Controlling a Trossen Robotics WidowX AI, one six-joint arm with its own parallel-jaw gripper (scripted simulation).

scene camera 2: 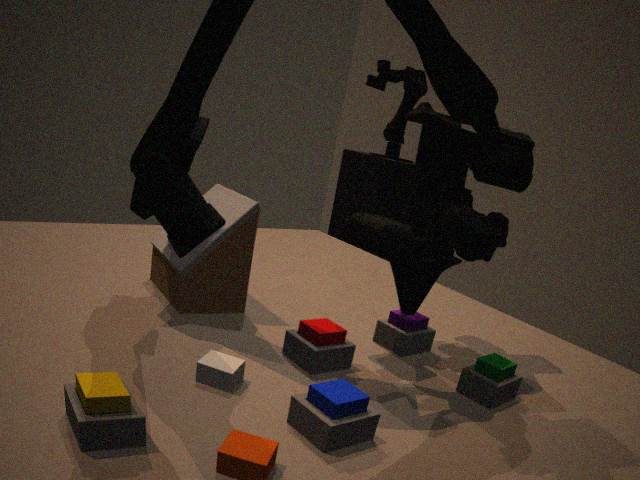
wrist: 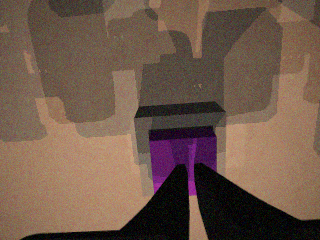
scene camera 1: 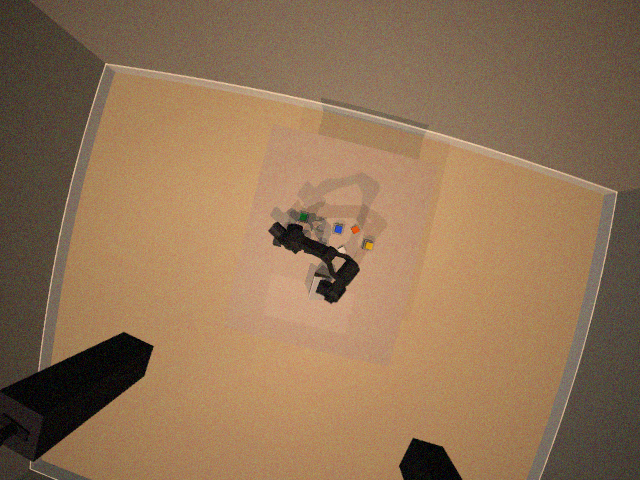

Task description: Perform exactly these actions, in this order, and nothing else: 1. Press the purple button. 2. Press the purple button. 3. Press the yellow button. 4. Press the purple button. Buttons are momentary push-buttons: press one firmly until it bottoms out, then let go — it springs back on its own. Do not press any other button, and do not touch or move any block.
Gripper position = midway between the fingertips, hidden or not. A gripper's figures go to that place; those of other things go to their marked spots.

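My gripper point(scene camera 2: 407, 313) is 59 cm from the lens. There's a yellow button point(scene camera 2: 102, 392) that's 34 cm from the lens, and a blue button point(scene camera 2: 337, 398) that's 38 cm from the lens. The marked spots on the yellow button and the blue button are 17 cm apart. And a green button point(scene camera 2: 494, 366) is 50 cm from the lens.
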